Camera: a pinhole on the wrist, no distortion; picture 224 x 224 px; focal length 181.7 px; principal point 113.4 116.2 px. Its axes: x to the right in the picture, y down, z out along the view. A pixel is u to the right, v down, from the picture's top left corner.
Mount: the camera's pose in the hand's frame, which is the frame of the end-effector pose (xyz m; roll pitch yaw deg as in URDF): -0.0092 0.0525 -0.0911 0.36 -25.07 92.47
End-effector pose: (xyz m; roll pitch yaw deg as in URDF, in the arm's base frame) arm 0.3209 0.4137 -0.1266 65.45 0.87 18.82
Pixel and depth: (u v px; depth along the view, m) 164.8 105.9 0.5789
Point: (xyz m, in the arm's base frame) 0.5062 -0.0247 0.0428
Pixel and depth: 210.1 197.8 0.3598
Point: 0.2476 0.1133 0.0678
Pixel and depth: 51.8 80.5 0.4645
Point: 0.5278 0.1081 -0.2759
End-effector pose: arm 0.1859 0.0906 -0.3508 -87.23 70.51 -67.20
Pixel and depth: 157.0 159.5 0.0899
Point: 0.1712 0.1287 -0.3342
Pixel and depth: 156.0 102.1 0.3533
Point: 0.4432 0.1560 -0.3619
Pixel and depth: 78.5 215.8 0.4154
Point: 0.4601 0.0639 -0.0676
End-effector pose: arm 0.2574 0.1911 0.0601 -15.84 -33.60 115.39
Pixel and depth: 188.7 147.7 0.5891
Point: 0.2671 -0.2211 0.4348
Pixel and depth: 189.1 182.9 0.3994
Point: 0.2800 -0.1356 0.2436
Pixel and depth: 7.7 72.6 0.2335
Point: 0.3912 0.2432 0.1801
